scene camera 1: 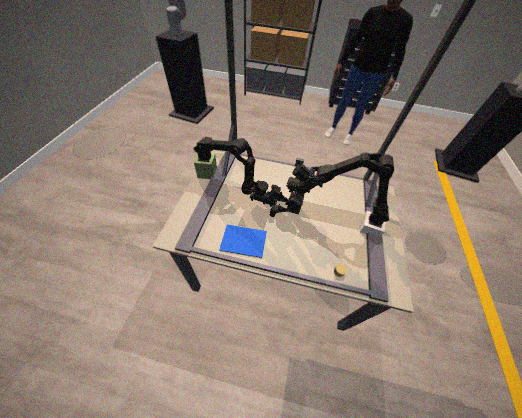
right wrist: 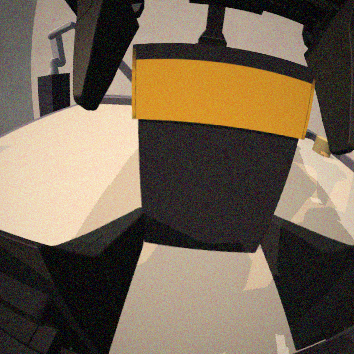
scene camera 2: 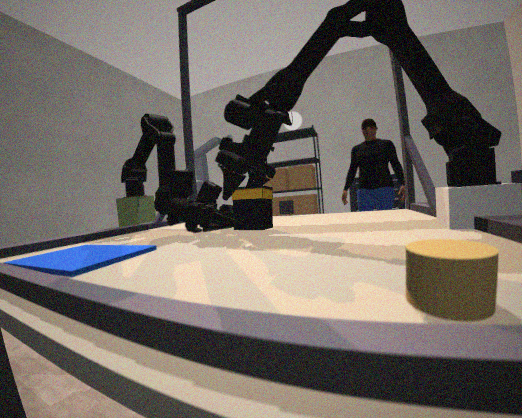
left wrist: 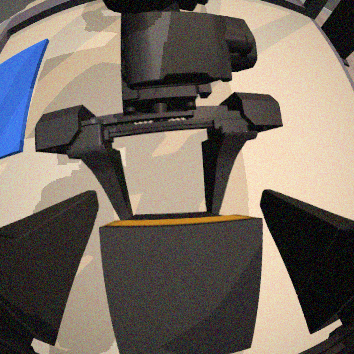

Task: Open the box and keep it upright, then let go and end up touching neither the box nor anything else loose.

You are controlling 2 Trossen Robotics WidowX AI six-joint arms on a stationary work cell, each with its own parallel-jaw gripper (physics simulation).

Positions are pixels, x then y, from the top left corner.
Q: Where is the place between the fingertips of my right gripper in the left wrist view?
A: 172, 228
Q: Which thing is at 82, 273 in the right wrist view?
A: My right gripper.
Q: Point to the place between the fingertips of my left gripper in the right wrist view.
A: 223, 120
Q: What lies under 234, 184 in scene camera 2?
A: My left gripper.
